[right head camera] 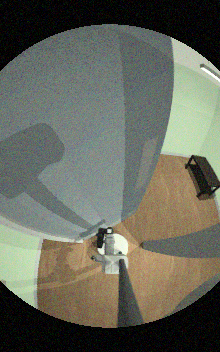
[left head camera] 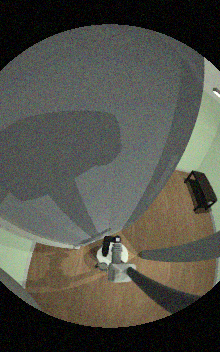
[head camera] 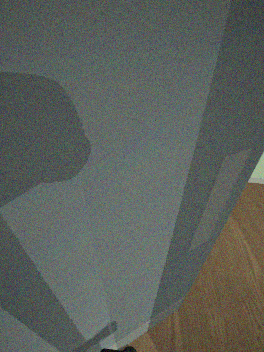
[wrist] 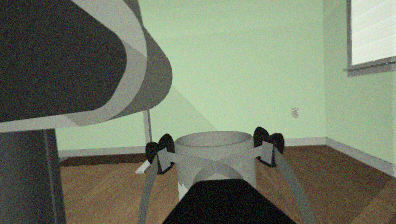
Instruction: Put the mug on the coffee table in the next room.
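A grey mug [wrist: 215, 162] stands upright between the black fingertips in the wrist view, its round rim up. My gripper [wrist: 213, 143] is shut on the mug, with one fingertip against each side; its dark body hides the mug's lower front. A dark low table [left head camera: 204, 186] [right head camera: 205, 170] with legs stands on the wood floor at the right of the left and right head views, some distance from my base, near a green wall. I cannot tell for certain whether it is the coffee table.
A large grey door [head camera: 125, 150] [left head camera: 150, 65] [right head camera: 100, 90] fills much of the head views, very close in front, with shadows on it. Wood floor [head camera: 225, 290] shows past its right edge. A window [wrist: 372, 30] and green walls [wrist: 240, 75] show in the wrist view.
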